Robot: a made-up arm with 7 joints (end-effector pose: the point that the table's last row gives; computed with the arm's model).
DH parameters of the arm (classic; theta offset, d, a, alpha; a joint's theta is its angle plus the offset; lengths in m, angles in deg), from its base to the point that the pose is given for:
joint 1: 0 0.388 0 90
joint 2: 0 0.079 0 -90
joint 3: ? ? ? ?
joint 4: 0 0.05 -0.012 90
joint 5: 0 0.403 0 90
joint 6: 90 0.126 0.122 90
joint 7: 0 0.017 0 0
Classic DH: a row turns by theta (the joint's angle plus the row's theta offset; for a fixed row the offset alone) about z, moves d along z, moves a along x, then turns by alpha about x.
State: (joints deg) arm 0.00 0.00 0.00 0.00 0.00 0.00 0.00
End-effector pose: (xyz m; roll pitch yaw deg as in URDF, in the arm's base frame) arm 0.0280 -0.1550 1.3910 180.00 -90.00 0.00
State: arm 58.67 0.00 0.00 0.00 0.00 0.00 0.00
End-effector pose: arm 0.1470 -0.0567 1.3910 -121.33 -90.00 0.00
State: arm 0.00 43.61 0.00 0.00 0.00 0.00 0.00
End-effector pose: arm -0.6715 -0.1550 1.1335 0.00 -46.39 180.00
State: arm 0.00 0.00 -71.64 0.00 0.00 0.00 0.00
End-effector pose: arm -0.0633 -0.1295 1.3910 108.36 -90.00 0.00
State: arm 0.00 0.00 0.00 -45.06 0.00 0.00 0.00
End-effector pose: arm -0.3451 -0.1550 1.2404 0.00 -44.94 180.00
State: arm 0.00 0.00 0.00 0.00 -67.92 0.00 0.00
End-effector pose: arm -0.0994 -0.0921 1.3910 112.08 -90.00 0.00
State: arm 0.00 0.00 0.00 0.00 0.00 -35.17 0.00
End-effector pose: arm 0.0952 -0.1550 1.3589 180.00 -54.83 0.00
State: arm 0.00 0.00 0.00 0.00 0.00 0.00 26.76
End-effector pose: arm 0.0280 -0.1550 1.3910 -90.00 -63.24 -90.00
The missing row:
joint 3: 0 0.478 0.023 -90
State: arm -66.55 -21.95 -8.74 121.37 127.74 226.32 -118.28
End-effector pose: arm 0.2097 -0.3166 0.5431 69.15 -4.39 -128.69
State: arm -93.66 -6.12 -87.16 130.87 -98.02 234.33 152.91
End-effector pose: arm -0.4423 -0.0098 0.7688 -65.49 9.26 -129.81
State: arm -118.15 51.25 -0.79 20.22 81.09 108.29 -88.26
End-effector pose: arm 0.0729 0.4999 1.0788 -23.37 31.20 52.48
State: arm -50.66 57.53 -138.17 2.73 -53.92 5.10 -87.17
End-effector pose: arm -0.5426 0.6369 0.9522 143.39 9.67 -147.63
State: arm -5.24 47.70 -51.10 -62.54 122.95 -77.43 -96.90
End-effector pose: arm -0.5047 0.3653 0.8278 -42.96 81.48 -79.85
